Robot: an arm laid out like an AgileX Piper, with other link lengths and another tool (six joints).
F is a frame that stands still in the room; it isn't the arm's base.
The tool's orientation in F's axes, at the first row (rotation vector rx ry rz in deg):
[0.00, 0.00, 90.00]
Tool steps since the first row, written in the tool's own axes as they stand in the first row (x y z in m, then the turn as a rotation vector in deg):
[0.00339, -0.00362, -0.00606, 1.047, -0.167, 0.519]
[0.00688, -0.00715, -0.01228, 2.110, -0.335, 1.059]
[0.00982, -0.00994, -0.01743, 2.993, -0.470, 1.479]
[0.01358, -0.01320, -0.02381, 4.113, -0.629, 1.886]
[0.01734, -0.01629, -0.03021, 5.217, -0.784, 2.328]
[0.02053, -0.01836, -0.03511, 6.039, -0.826, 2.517]
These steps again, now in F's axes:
[0.00362, 0.00339, -0.00606, 0.167, 1.047, 0.519]
[0.00715, 0.00688, -0.01228, 0.335, 2.110, 1.059]
[0.00994, 0.00982, -0.01743, 0.470, 2.993, 1.479]
[0.01320, 0.01358, -0.02381, 0.629, 4.113, 1.886]
[0.01629, 0.01734, -0.03021, 0.784, 5.217, 2.328]
[0.01836, 0.02053, -0.03511, 0.826, 6.039, 2.517]

